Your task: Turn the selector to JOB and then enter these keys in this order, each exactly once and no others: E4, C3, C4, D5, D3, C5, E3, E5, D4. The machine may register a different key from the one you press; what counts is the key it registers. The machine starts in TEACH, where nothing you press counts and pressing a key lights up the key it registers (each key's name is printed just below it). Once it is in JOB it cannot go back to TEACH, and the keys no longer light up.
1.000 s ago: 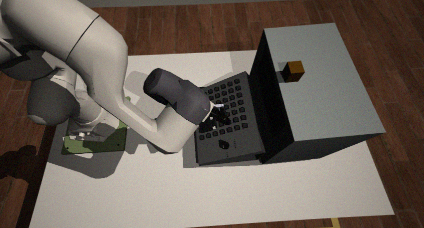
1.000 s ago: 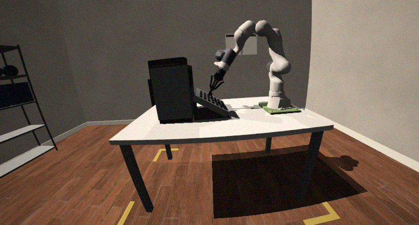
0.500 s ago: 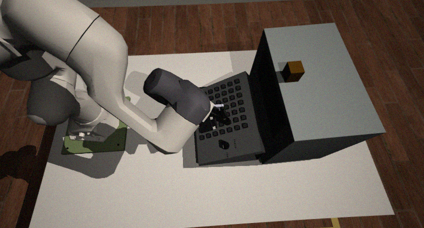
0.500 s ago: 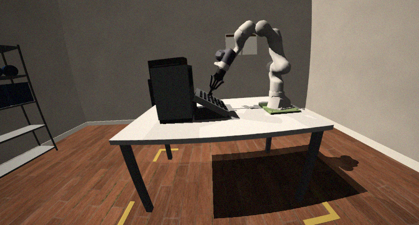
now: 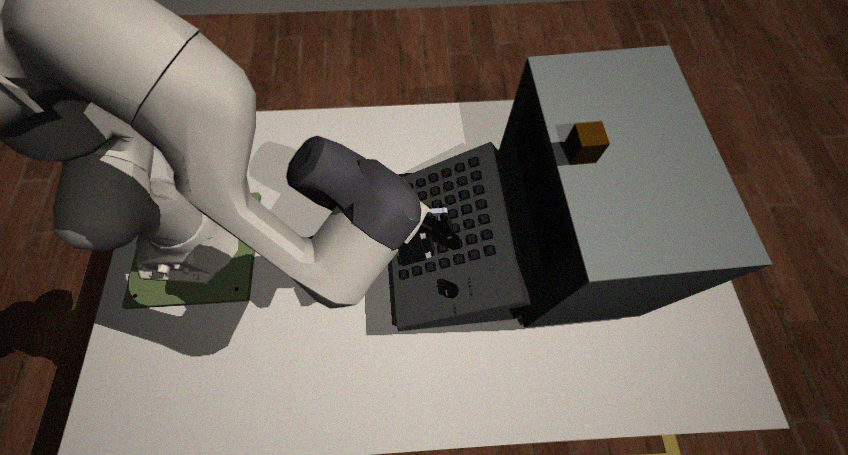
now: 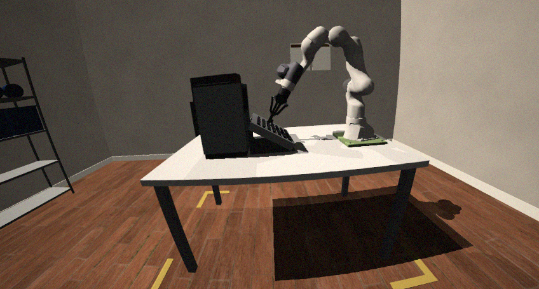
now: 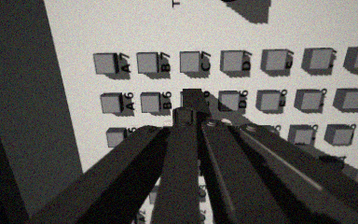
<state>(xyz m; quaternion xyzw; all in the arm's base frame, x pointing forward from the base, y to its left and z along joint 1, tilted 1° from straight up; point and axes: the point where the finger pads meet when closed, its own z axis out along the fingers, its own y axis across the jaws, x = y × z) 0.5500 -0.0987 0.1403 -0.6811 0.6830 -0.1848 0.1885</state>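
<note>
My gripper is now 30 mm above the c6 key and 20 mm short of it. The rest, counted from my hand: a5 key: 80 mm ahead, 30 mm to the left, 10 mm above; key C5: 30 mm to the left, 30 mm below, 20 mm ahead; a7 key: 80 mm ahead, 40 mm to the right, 10 mm above.
</note>
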